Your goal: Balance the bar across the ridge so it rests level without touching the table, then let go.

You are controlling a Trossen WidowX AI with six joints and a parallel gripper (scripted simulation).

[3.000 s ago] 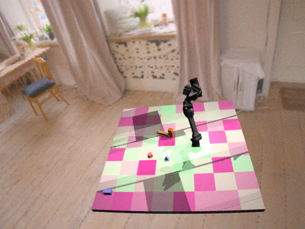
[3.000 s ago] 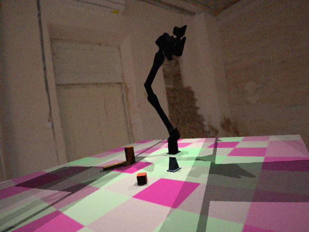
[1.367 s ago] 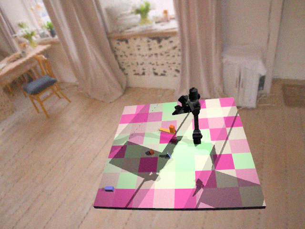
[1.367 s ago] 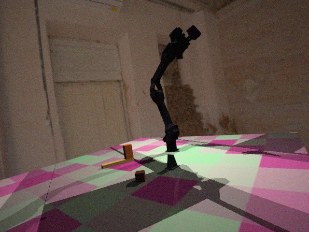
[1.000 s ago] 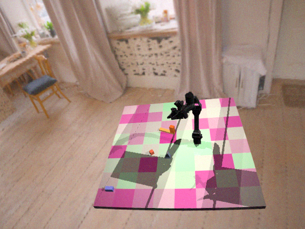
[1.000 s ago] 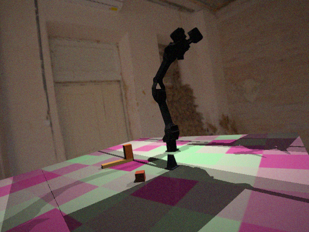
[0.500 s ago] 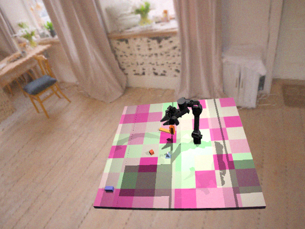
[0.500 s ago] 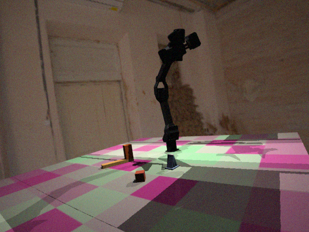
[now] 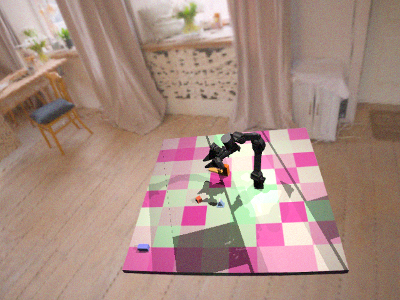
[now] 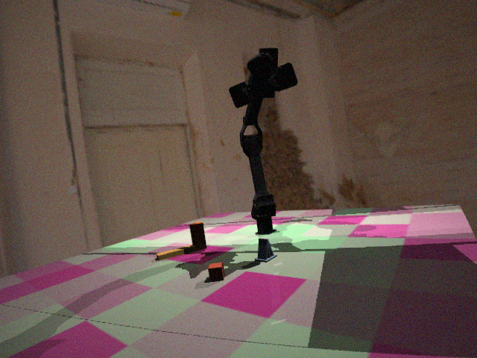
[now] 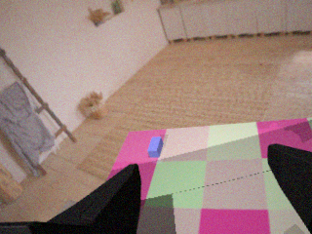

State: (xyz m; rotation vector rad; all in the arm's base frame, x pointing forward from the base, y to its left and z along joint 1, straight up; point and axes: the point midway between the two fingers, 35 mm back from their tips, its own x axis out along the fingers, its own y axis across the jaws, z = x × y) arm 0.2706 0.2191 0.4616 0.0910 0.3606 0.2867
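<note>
The small cube lies 12 cm ahead of my gripper tip, 11 cm to the right of it and 43 cm below it. From my gripper tip the other things lie so: blue block: 44 cm ahead, 27 cm to the left, 43 cm below.
</note>
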